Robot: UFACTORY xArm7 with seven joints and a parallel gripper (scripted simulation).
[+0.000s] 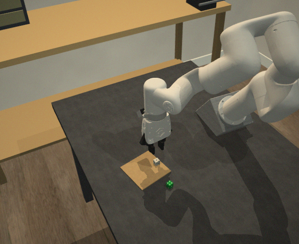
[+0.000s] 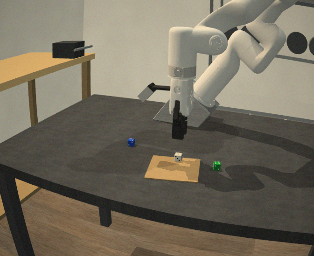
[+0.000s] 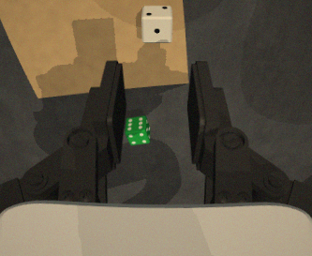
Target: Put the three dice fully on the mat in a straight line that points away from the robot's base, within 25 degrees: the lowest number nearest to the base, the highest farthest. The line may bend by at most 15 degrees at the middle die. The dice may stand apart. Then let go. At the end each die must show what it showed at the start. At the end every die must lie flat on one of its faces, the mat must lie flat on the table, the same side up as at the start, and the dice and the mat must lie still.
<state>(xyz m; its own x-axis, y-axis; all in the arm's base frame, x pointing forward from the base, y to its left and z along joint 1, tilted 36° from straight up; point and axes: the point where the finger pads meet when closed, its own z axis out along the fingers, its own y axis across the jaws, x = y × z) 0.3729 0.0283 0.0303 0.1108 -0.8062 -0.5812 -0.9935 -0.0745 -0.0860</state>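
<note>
Now: hand 12 cm to the right of the green die, 9 cm above it and 1 cm short of it. Also, from my hand: white die (8 cm below); then tan square mat (10 cm below, 5 cm ahead, 1 cm to the left); then blue die (17 cm to the right, 9 cm below, 5 cm behind).
</note>
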